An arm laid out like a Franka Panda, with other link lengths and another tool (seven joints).
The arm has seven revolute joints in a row. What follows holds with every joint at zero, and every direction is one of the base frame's.
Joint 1 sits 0.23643 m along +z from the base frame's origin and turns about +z.
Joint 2 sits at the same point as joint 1 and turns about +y.
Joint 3 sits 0.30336 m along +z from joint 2 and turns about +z.
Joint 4 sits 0.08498 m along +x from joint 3 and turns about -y.
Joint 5 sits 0.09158 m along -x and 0.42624 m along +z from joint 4 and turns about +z.
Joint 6 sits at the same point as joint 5 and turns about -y.
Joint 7 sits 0.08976 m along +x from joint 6 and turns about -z.
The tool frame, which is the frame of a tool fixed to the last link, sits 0.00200 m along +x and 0.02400 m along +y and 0.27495 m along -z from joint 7; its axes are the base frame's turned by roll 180.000, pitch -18.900 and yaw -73.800 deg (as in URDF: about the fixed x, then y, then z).
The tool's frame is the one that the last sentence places.
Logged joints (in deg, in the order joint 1, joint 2, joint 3, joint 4, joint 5, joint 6, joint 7), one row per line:
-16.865 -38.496 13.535 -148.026 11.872 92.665 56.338
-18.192 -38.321 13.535 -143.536 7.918 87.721 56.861
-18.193 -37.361 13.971 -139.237 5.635 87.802 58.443
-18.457 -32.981 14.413 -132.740 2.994 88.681 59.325
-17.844 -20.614 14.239 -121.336 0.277 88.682 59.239
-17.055 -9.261 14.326 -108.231 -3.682 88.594 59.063
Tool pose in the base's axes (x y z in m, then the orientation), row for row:
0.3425 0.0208 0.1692 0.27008 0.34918 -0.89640 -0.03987
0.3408 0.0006 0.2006 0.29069 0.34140 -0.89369 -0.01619
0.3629 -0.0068 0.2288 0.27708 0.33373 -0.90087 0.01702
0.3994 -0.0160 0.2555 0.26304 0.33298 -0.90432 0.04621
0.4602 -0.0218 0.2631 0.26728 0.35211 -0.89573 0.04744
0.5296 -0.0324 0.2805 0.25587 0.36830 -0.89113 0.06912
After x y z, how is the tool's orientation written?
As a quaternion, w x y z.
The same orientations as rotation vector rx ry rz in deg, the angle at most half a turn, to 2 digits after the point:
53.91 -138.40 -6.16
52.17 -136.56 -2.47
51.34 -138.60 2.62
51.60 -140.13 7.16
54.44 -138.50 7.34
57.28 -138.59 10.75

